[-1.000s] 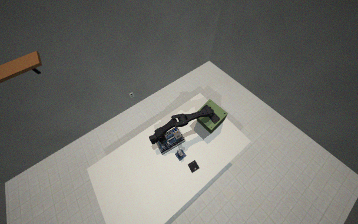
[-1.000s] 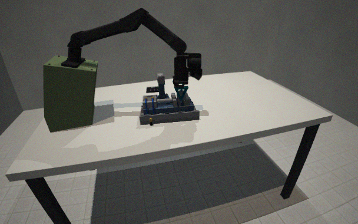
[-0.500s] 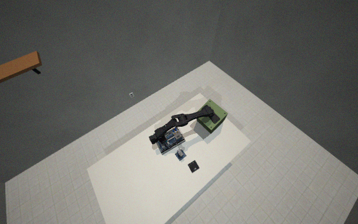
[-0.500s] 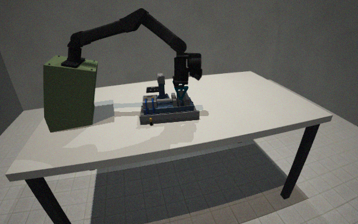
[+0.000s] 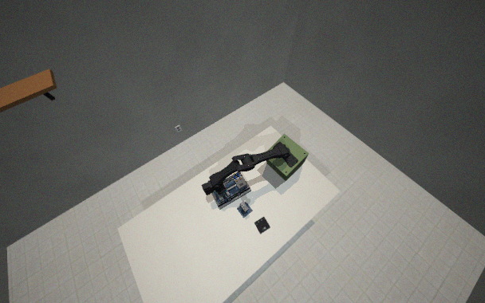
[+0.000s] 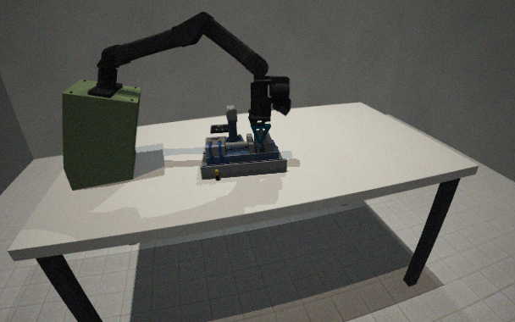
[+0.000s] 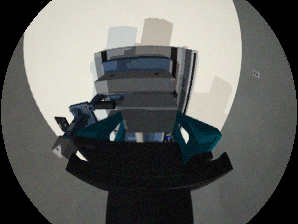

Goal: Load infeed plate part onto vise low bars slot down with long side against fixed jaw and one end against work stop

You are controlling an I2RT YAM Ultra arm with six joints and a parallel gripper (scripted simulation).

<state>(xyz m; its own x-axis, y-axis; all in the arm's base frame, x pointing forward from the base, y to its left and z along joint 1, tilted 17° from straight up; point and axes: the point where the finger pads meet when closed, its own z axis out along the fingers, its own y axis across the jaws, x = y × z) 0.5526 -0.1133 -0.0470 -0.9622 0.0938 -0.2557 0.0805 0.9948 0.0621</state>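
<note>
Now: the grey block part 10 mm below my hand. Also, from my hand: cylinder rod 80 mm behind, 30 mm to the left, 30 mm below; then air cylinder 160 mm behind, 30 mm to the left, 30 mm below; then vise 60 mm behind, 30 mm to the left, 70 mm below.
</note>
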